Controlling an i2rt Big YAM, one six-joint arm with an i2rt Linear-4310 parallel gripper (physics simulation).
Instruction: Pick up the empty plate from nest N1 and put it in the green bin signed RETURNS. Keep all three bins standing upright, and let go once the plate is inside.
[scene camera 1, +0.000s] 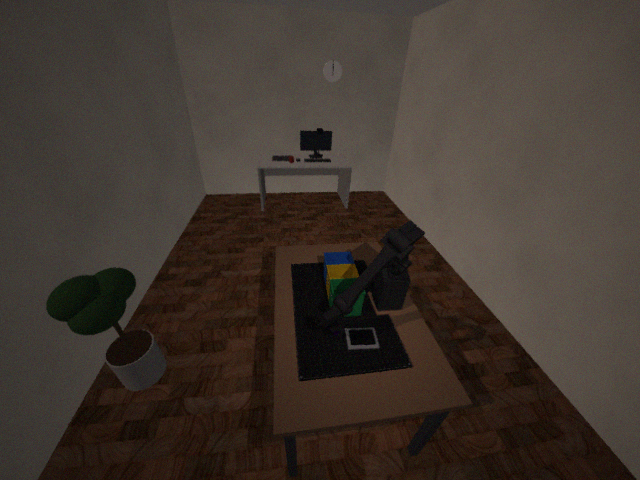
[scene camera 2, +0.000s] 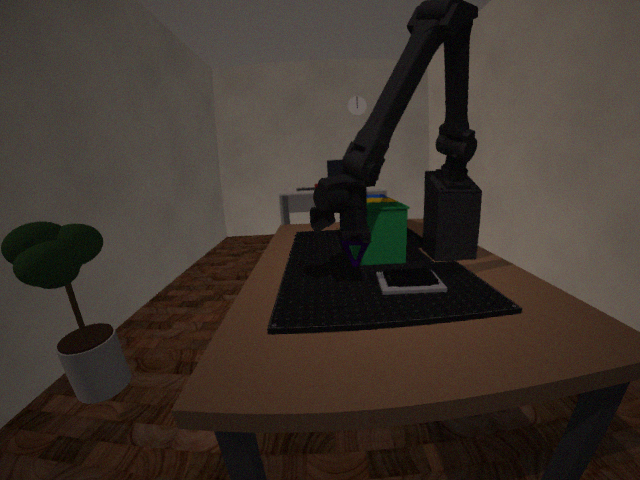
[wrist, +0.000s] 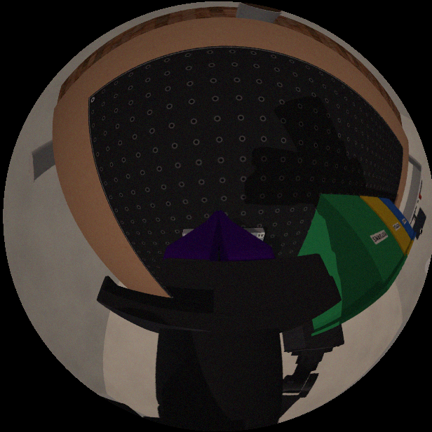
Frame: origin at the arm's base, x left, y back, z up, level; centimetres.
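Where they show: gripper, fingertip midpoint: (scene camera 1: 335, 334) (scene camera 2: 355, 266); arm's base, origin of the base link: (scene camera 1: 394, 270) (scene camera 2: 451, 180).
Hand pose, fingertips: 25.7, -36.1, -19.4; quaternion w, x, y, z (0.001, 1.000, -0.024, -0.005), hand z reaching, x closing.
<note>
Things, the pixels of their top centre, and the offset from my fingertips, as dx, dy, dz. Level surfaces: height alone.
- dark plate, middle of its top: (scene camera 2: 410, 274) (scene camera 1: 362, 336) -0.2, +14.3, -3.0
- pale rectangular frame, middle of its top: (scene camera 2: 409, 278) (scene camera 1: 361, 337) -0.2, +14.3, -4.2
- green bin, middle of its top: (scene camera 2: 376, 204) (scene camera 1: 347, 286) -21.7, +9.0, +12.3
- yellow bin, middle of its top: (scene camera 2: 369, 200) (scene camera 1: 342, 271) -34.8, +8.8, +12.3
- blue bin, middle of its top: (scene camera 1: 338, 257) -47.9, +8.6, +12.3
- black board, its level: dz -5.6
- brown table, its level: dz -6.9
The dark plate (scene camera 1: 361, 336) (scene camera 2: 410, 277) sits in nest N1, a pale rectangular frame (scene camera 1: 362, 347) (scene camera 2: 413, 290) (wrist: 190, 233) on the black board. My gripper (scene camera 2: 355, 265) (wrist: 218, 216) is shut and empty, its purple fingertips together. It hangs above the board, left of the nest in the scene camera 2 view. In the wrist view the fingers hide the middle of the nest, and the plate does not show. The green bin (scene camera 1: 356, 310) (scene camera 2: 386, 235) (wrist: 320, 235) stands upright beside the gripper; its RETURNS sign (wrist: 379, 237) shows in the wrist view.
The yellow bin (scene camera 1: 338, 271) (wrist: 387, 220) and the blue bin (scene camera 1: 338, 258) (wrist: 400, 217) stand upright in a row behind the green one. The arm's base (scene camera 1: 391, 291) (scene camera 2: 452, 222) stands to the right of the bins. The black board (scene camera 1: 330, 361) (scene camera 2: 320, 310) lies on the brown table (scene camera 1: 361, 400) (scene camera 2: 392, 366).
</note>
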